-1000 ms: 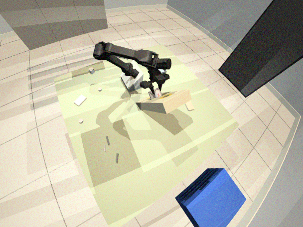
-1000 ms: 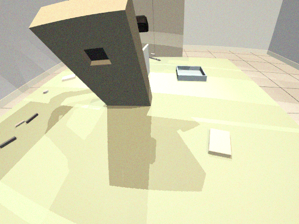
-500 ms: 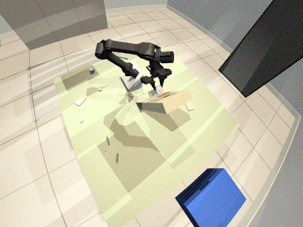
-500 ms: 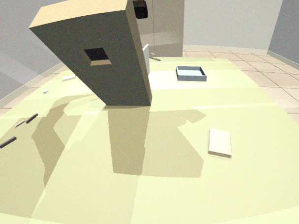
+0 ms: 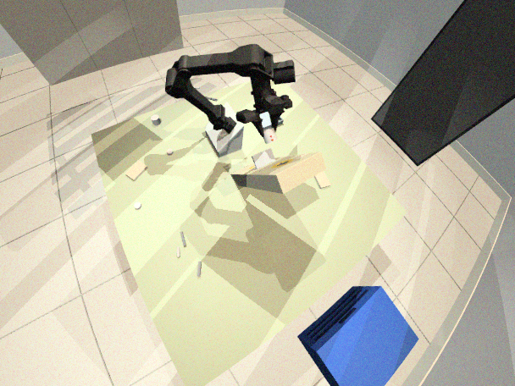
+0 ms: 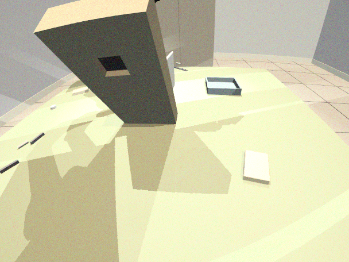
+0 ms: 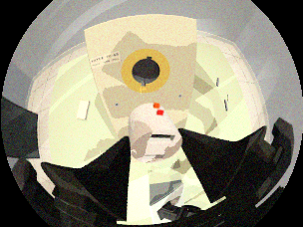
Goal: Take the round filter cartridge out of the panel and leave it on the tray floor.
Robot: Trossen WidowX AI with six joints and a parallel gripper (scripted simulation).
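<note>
Now: gripper tip 31 cm past the blue-grey tray, 30 cm to the right of it and 31 cm above it. Also, from my gripper tip: round filter cartridge right at my gripper tip.
</note>
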